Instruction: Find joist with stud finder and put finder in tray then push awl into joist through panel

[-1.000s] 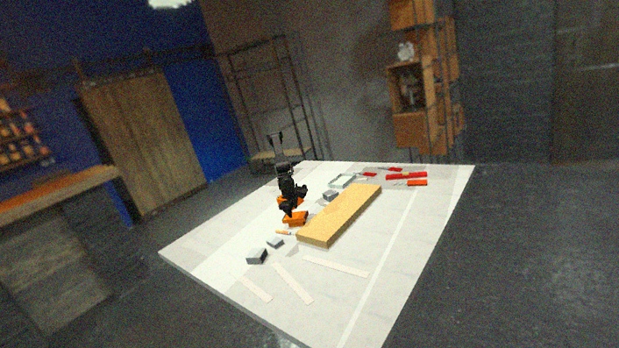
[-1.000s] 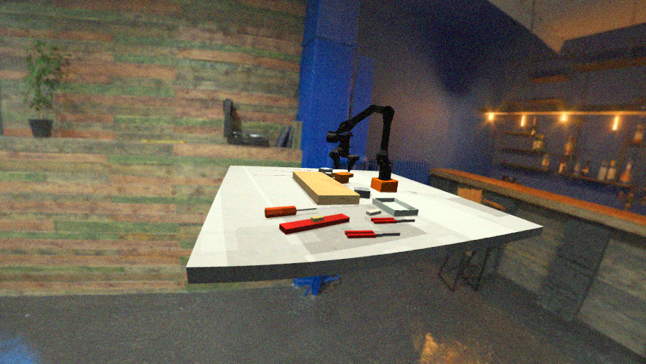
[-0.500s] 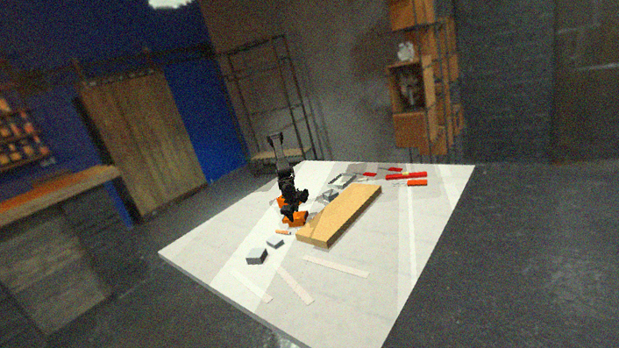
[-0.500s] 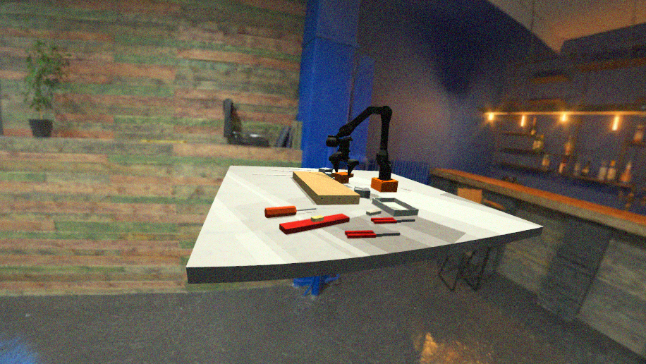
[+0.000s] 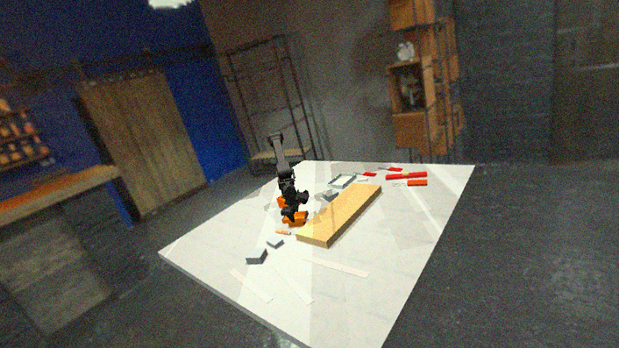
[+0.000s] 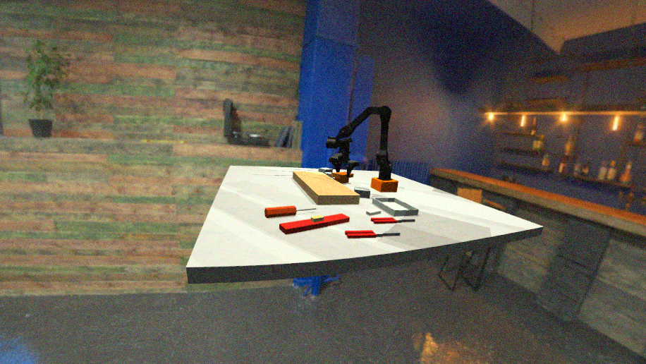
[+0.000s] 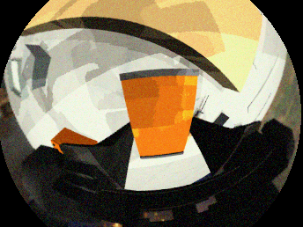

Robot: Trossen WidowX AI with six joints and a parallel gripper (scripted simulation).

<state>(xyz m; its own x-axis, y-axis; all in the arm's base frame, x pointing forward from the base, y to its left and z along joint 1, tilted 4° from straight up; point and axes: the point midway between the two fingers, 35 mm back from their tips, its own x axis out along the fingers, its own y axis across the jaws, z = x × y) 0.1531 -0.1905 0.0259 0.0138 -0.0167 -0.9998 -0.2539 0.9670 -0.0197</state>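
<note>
Right now my gripper tip is 1 cm past the awl, 8 cm to the left of it and 3 cm above it. Round my gripper tip: grey tray: 7 cm ahead, 48 cm to the left, 3 cm below; orange stud finder: 2 cm ahead, 3 cm below; red level: 45 cm ahead, 53 cm to the left, 2 cm below.
</note>
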